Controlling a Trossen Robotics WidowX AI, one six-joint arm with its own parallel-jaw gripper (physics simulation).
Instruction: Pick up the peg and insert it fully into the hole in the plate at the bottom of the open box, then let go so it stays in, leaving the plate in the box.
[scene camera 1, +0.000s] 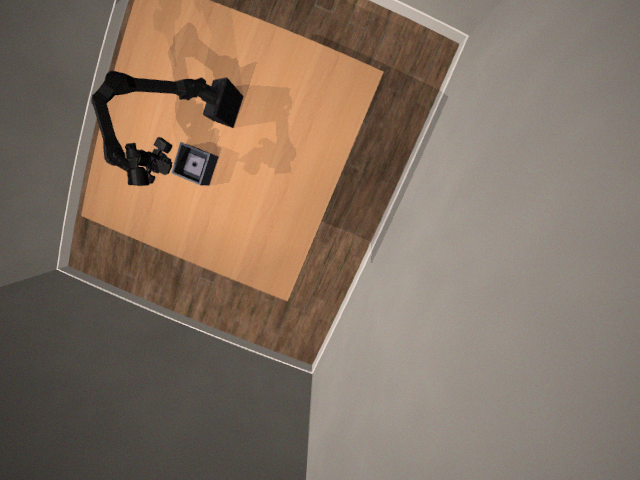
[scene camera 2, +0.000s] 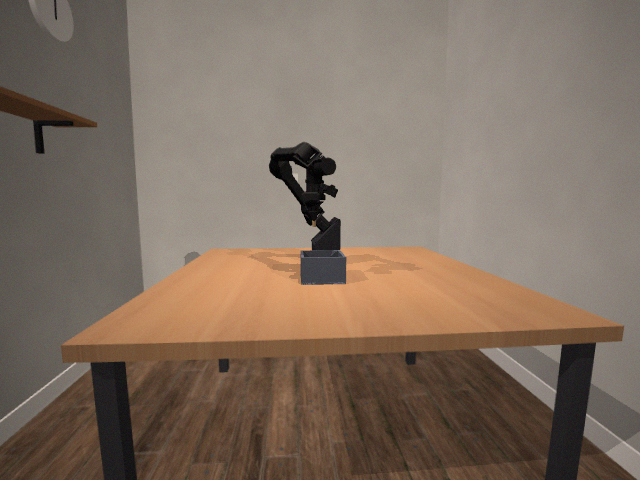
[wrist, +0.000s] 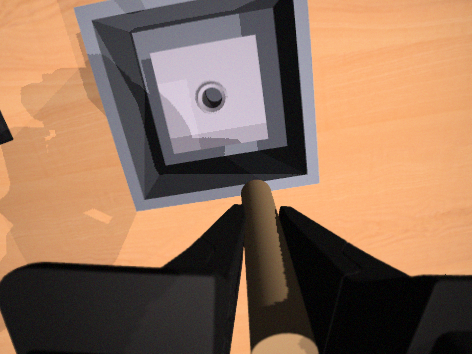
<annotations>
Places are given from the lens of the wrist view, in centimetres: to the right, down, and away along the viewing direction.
my gripper (wrist: 260, 216): 1, 2, 11
blue-grey box (wrist: 118, 47): -10, -11, 24
</annotations>
